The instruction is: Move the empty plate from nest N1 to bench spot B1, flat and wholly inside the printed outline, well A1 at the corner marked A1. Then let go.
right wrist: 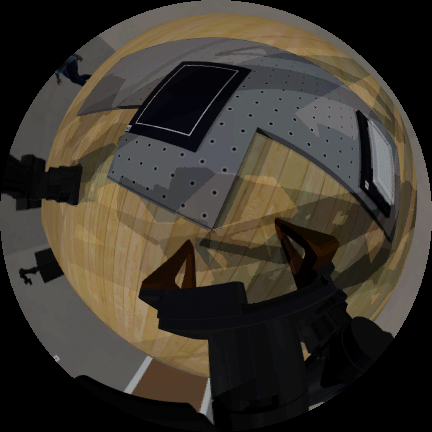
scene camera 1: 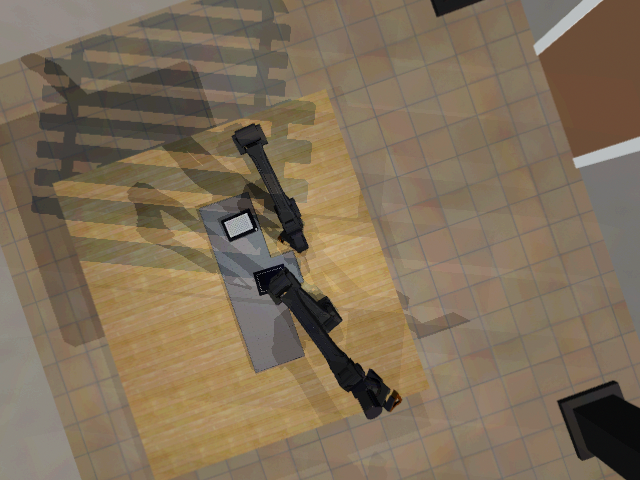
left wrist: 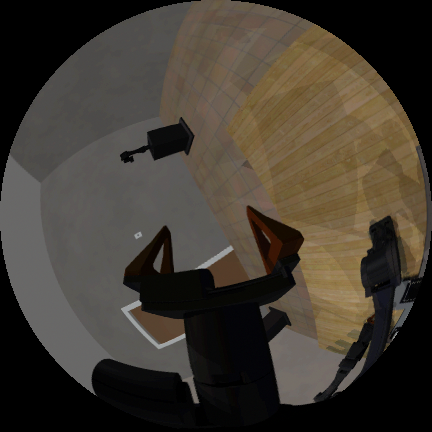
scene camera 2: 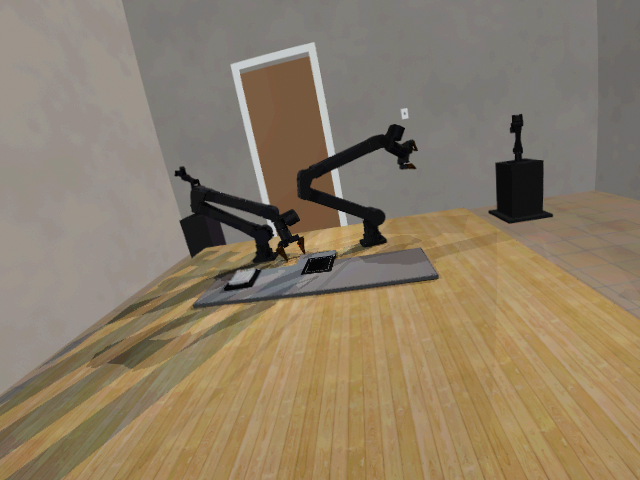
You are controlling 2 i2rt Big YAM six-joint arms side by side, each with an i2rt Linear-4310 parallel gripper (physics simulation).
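Pixels of known places: left gripper, between the fingertips: [scene camera 1: 391, 391] [left wrist: 205, 219] [scene camera 2: 416, 159]; right gripper, between the fingertips: [right wrist: 232, 233] [scene camera 1: 290, 247] [scene camera 2: 296, 257]; left arm's base, origin of its link: [right wrist: 71, 184] [scene camera 1: 325, 309] [left wrist: 383, 237] [scene camera 2: 373, 242]; right arm's base, origin of its link: [scene camera 2: 265, 258].
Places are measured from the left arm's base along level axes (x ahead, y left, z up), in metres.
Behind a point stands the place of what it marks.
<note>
The white plate [scene camera 1: 238, 225] {y -0.621, x 0.152, z 0.036 m} [scene camera 2: 242, 277] {y -0.616, x 0.181, z 0.039 m} [right wrist: 381, 162] {y -0.599, x 0.136, z 0.038 m} sits flat in a black nest [right wrist: 364, 155] {y -0.559, x 0.132, z 0.023 m} near one end of the grey board. A black pad [scene camera 1: 262, 281] {y -0.306, x 0.206, z 0.015 m} [scene camera 2: 318, 264] {y -0.291, x 0.161, z 0.015 m} [right wrist: 187, 100] {y -0.298, x 0.136, z 0.015 m} with a thin white printed outline lies elsewhere on the board, with no plate on it. My right gripper [scene camera 1: 283, 240] {y -0.383, x -0.016, z 0.004 m} [scene camera 2: 294, 256] {y -0.383, x -0.016, z 0.004 m} [right wrist: 232, 233] {y -0.383, x -0.016, z 0.004 m} is open and empty, pointing down above the wood beside the board's notch, apart from the plate. My left gripper [scene camera 1: 395, 400] {y 0.308, x -0.095, z 0.349 m} [scene camera 2: 415, 157] {y 0.308, x -0.095, z 0.349 m} [left wrist: 205, 219] {y 0.308, x -0.095, z 0.349 m} is open and empty, raised high away from the board. The plate's well lettering is too small to read.
The grey perforated board [scene camera 1: 273, 330] {y -0.055, x 0.294, z 0.013 m} [scene camera 2: 382, 268] {y -0.062, x 0.342, z 0.013 m} [right wrist: 270, 100] {y -0.401, x 0.154, z 0.013 m} lies on the wooden table [scene camera 1: 175, 372] {y -0.138, x 0.863, z 0.000 m} [scene camera 2: 361, 387] {y -0.279, x 0.868, z 0.000 m} [left wrist: 320, 140] {y 0.330, x -0.027, z 0.000 m}. In scene camera 1 the left arm [scene camera 1: 315, 325] {y -0.093, x -0.003, z 0.451 m} covers a corner of the pad. A black pedestal [scene camera 2: 519, 188] [left wrist: 170, 141] stands off the table.
</note>
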